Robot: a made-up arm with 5 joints.
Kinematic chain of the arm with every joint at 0, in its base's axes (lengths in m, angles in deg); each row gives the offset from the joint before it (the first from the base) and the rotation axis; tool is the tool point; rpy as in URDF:
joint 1: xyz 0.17 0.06 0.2 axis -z
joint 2: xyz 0 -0.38 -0.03 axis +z
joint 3: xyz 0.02 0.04 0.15 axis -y
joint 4: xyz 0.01 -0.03 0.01 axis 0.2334 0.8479 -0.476
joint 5: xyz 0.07 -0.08 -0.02 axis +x
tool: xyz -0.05 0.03 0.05 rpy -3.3 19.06 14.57
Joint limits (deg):
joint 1: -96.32..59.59
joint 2: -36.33..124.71
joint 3: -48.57..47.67
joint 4: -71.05..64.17
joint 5: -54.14..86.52
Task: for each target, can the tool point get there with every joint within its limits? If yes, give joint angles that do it. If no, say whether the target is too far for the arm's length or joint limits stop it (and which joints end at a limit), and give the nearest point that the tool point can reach.
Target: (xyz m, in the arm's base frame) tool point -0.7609 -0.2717 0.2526
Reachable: no: too far | nearest point -0.2796 -0.1889 0.3125 | short by 0.492 m
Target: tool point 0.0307 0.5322 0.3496
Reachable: no: joint limits stop it (at a limit: joint 1, joint 3, joint 5) | nearest point 0.4349 0.1958 0.3440 | short by 0.526 m
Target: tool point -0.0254 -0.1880 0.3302
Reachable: yes | joints 42.03 105.79 -26.38 20.05 -8.51
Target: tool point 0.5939 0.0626 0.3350
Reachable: yes | joints -74.09 48.57 -29.08 6.22 68.23
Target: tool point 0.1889 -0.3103 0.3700
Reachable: yes | joints 14.21 83.00 19.50 -7.86 71.17
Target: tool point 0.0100 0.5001 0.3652
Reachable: no: joint limits stop it (at a limit: joint 1, joint 3, joint 5) | nearest point 0.4298 0.1892 0.3459 | short by 0.523 m
